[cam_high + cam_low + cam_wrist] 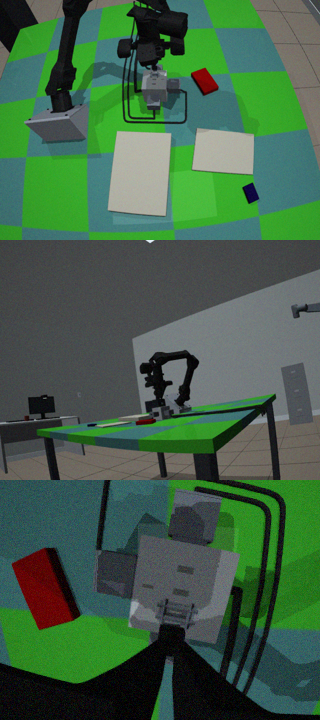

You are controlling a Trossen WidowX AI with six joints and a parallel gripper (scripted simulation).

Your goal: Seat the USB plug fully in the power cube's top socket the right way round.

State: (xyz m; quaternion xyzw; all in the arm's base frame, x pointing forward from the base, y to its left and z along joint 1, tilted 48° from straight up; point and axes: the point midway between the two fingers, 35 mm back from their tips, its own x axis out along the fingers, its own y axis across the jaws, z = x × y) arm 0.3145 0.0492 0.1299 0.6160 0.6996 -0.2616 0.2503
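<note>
The dark USB plug lies 20 mm below my gripper tip. Round my gripper tip: blue block (300 mm ahead, 370 mm to the right, 120 mm below); then red block (170 mm ahead, 20 mm to the left, 120 mm below); then USB socket (60 mm below).
</note>
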